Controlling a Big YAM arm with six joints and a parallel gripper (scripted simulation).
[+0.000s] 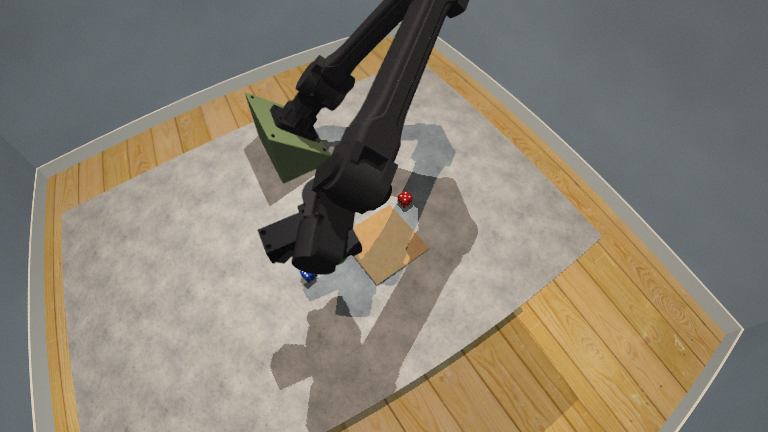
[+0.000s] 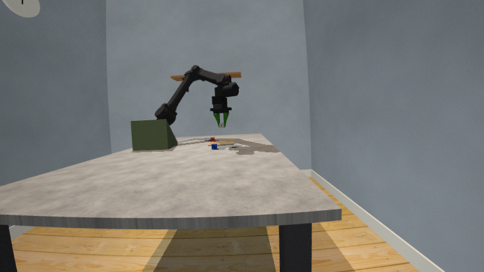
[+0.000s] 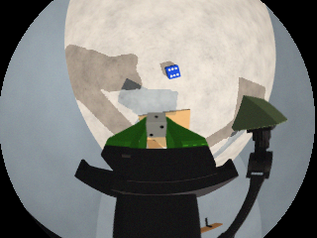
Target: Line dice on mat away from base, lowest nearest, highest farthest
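Now: hand 40 mm past the tan mat, 110 mm to the right of it and 110 mm above it. From my hand the other things lie so: red die (110 mm behind, 200 mm to the left, 100 mm below); white die (right at my hand); blue die (30 mm behind, 60 mm to the right, 100 mm below).
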